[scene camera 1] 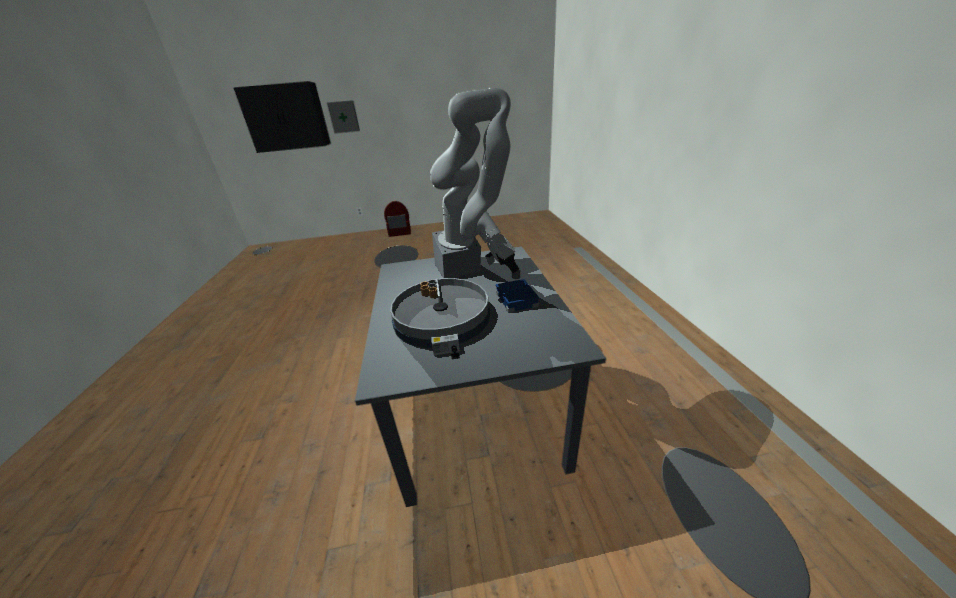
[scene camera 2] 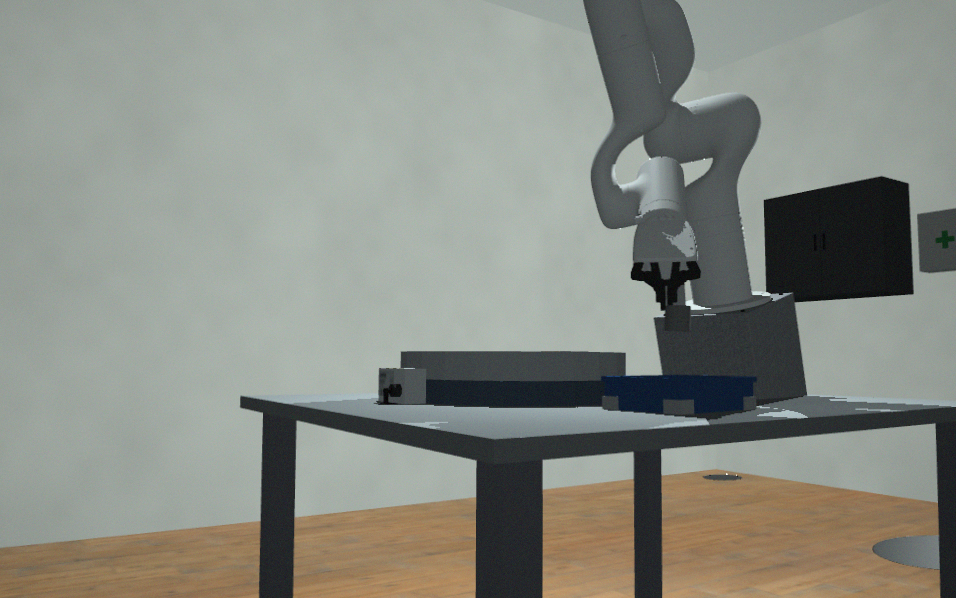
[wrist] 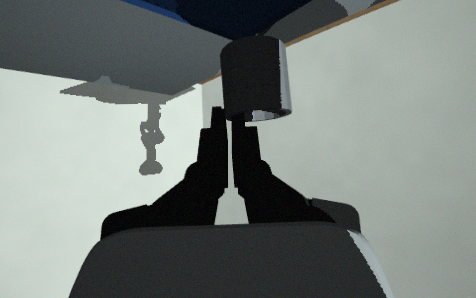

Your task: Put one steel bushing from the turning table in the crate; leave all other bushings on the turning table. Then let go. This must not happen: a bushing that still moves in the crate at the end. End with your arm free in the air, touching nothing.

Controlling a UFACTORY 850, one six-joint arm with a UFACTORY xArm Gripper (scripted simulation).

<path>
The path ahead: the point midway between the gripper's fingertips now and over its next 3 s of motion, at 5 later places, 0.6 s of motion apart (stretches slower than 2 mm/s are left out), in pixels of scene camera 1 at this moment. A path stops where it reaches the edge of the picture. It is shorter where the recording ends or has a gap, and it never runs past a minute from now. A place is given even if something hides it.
My gripper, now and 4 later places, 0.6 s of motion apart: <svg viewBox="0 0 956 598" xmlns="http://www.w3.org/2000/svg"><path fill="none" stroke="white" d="M516 271L516 277L516 284L516 285L516 290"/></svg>
</path>
